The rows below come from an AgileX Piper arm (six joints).
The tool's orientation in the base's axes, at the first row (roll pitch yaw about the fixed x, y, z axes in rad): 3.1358, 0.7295, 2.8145
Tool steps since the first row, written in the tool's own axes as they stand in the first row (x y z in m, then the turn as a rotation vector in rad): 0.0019, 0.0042, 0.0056, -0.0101, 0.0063, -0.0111; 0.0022, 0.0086, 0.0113, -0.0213, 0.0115, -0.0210; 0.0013, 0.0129, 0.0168, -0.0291, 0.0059, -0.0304; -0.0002, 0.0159, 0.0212, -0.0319, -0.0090, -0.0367; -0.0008, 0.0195, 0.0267, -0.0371, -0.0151, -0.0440; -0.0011, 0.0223, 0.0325, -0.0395, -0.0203, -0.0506; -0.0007, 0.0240, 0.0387, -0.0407, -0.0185, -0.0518; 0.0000, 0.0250, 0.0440, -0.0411, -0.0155, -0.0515
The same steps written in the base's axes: 0.0035, 0.0033, -0.0054, 0.0021, 0.0059, 0.0150; 0.0083, 0.0063, -0.0099, 0.0054, 0.0102, 0.0299; 0.0138, 0.0090, -0.0133, 0.0032, 0.0050, 0.0421; 0.0186, 0.0106, -0.0156, -0.0036, -0.0085, 0.0486; 0.0237, 0.0127, -0.0193, -0.0065, -0.0140, 0.0575; 0.0284, 0.0141, -0.0234, -0.0106, -0.0182, 0.0640; 0.0326, 0.0145, -0.0283, -0.0099, -0.0165, 0.0657; 0.0358, 0.0145, -0.0327, -0.0085, -0.0138, 0.0657
